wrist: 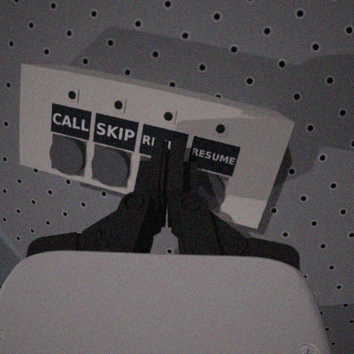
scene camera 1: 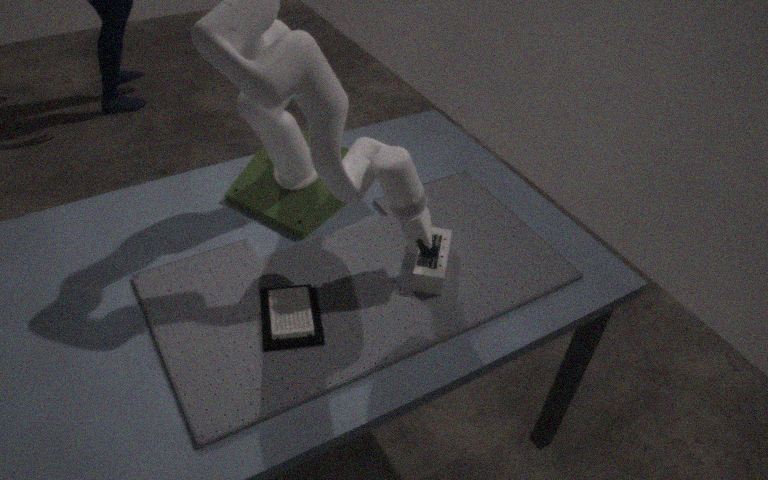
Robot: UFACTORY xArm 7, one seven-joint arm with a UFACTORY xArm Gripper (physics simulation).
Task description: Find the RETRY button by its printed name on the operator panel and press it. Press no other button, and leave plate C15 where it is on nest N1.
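Seen in the pictures: gripper, fingertip midpoint: point(scene camera 1: 431, 255); arm's base at its link origin: point(scene camera 1: 298, 169).
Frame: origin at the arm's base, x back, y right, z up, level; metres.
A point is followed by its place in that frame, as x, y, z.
Note:
The light operator panel point(scene camera 1: 428, 281) {-0.453, -0.126, -0.038} point(wrist: 37, 100) stands on the perforated board. In the wrist view its labels read CALL, SKIP, a partly covered one starting with "R", and RESUME. The partly covered label point(wrist: 148, 140), third from the left, has its button hidden behind the fingers. My gripper point(scene camera 1: 428, 249) {-0.402, -0.161, -0.015} point(wrist: 169, 158) is shut with nothing between its fingers. Its tips overlap the lower part of that label; whether they touch the panel cannot be told. A light plate point(scene camera 1: 291, 322) {-0.434, 0.182, -0.048} sits on a dark nest point(scene camera 1: 293, 343) {-0.476, 0.195, -0.062} in the scene view; no printed name on either is readable.
The CALL button point(wrist: 68, 155) and SKIP button point(wrist: 110, 166) lie left of the fingers. The RESUME button point(wrist: 212, 190) is close on their right, partly covered. The perforated board point(scene camera 1: 220, 390) {-0.517, 0.356, -0.074} lies on the blue table point(scene camera 1: 84, 407) {-0.445, 0.597, -0.087}. The arm stands on a green base point(scene camera 1: 294, 217) {-0.119, 0.057, -0.051}.

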